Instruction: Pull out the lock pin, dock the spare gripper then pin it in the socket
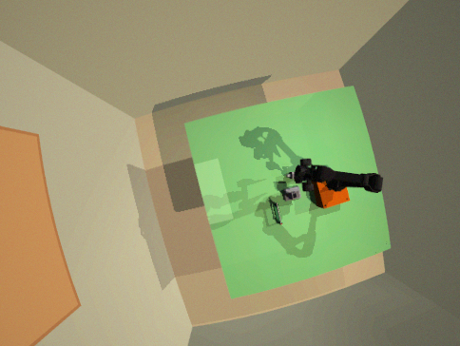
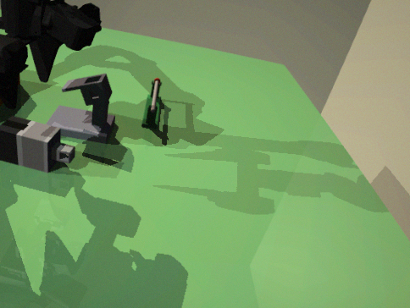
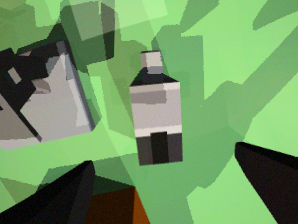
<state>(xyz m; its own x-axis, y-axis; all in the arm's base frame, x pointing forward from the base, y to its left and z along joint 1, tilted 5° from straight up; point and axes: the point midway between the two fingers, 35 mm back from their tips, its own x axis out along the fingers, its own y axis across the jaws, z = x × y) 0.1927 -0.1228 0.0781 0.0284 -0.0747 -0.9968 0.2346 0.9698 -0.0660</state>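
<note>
Now: gripper tip 9 cm above the spare gripper and 1 cm short of it. Also, from my gripper tip: green rest 21 cm to the left, 20 cm ahead, 9 cm below; grey mount 11 cm to the left, 7 cm ahead, 6 cm below.
</note>
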